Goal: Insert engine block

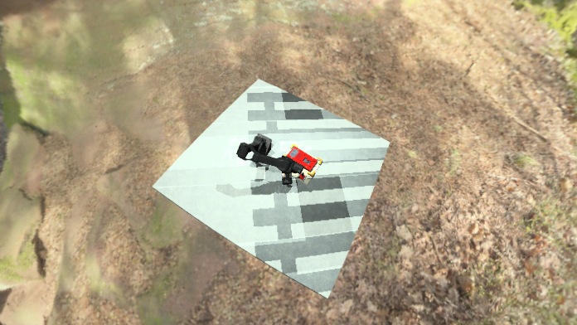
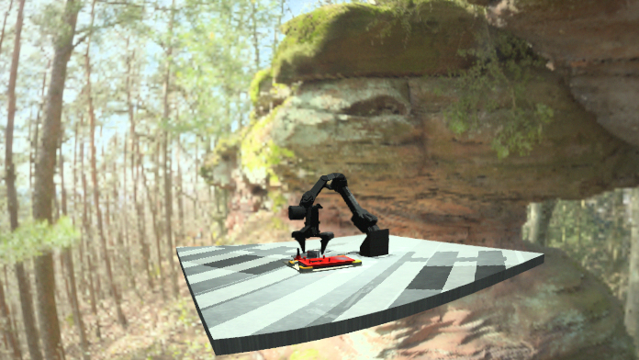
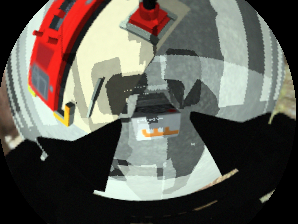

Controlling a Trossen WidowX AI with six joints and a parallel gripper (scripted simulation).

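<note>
My gripper tip is 10 mm past the grey engine block.
</note>
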